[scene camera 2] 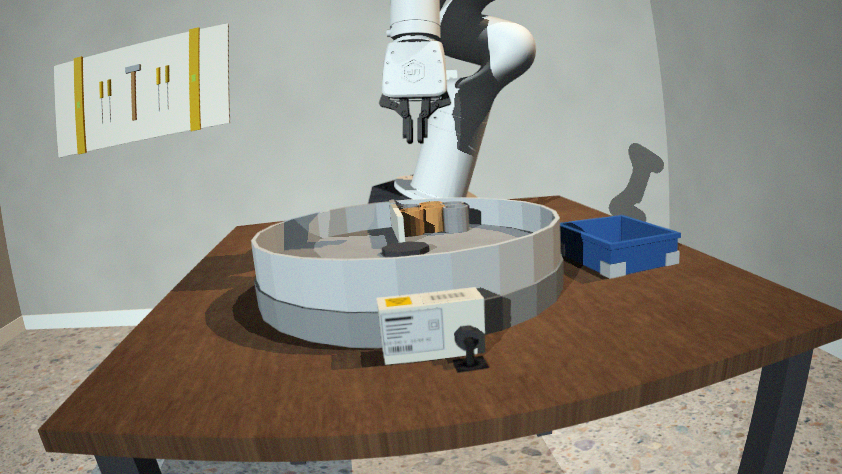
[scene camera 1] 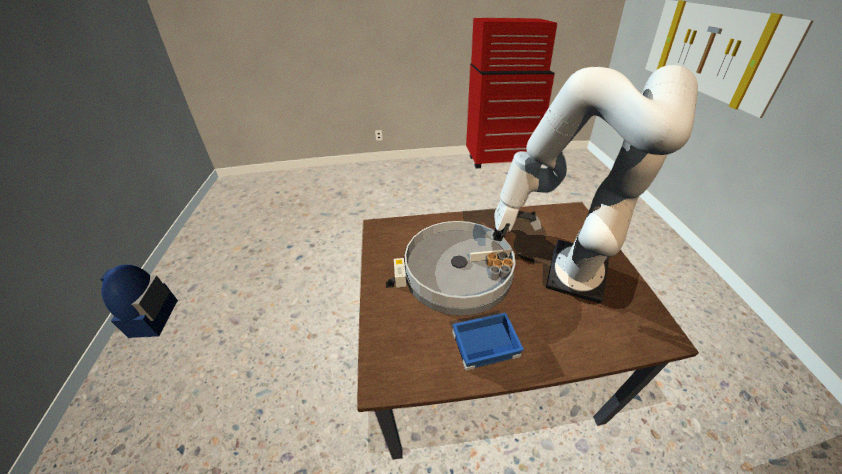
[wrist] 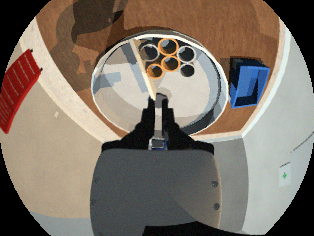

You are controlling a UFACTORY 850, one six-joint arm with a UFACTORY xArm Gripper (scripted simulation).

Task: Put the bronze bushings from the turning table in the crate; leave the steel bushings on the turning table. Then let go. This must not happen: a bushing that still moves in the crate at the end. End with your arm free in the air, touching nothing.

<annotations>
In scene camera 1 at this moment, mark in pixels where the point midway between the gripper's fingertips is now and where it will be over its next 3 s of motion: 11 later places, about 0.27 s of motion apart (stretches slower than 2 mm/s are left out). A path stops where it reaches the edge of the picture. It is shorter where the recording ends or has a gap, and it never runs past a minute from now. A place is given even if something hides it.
The gripper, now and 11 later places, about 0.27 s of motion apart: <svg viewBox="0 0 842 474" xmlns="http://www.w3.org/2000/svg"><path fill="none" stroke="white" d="M496 238L496 240L495 241L494 242L493 243L492 245L491 246L490 247L490 248L489 248L489 248L489 249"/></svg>
</annotations>
